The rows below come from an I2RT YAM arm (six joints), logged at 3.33 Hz.
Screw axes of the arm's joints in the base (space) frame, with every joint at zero. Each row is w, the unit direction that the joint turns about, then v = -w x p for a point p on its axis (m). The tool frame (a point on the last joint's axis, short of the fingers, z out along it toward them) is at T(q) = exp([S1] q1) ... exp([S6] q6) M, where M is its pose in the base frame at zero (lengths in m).
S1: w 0 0 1 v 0.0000 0.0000 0.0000
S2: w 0 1 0 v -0.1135 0.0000 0.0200
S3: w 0 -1 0 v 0.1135 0.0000 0.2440
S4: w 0 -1 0 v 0.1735 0.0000 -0.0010
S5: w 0 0 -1 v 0.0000 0.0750 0.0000
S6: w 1 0 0 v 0.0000 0.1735 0.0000
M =
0 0 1 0.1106
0 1 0 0.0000
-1 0 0 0.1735
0 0 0 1
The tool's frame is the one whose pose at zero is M.
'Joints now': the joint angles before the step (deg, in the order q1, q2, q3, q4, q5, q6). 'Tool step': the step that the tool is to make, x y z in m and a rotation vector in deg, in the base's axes. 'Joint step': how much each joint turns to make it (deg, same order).
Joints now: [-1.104, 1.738, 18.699, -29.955, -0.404, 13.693]
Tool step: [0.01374, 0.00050, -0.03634, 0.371, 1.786, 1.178]
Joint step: [0.004, -0.938, -8.262, 5.533, -1.220, 0.045]
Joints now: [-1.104, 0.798, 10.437, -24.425, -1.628, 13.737]
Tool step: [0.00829, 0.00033, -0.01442, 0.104, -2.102, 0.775]
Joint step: [0.001, 0.153, -4.480, 6.731, -0.786, -0.044]
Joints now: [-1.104, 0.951, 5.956, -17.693, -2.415, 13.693]
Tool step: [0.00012, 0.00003, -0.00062, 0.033, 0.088, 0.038]
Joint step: [0.004, 0.002, -0.110, 0.024, -0.040, 0.023]
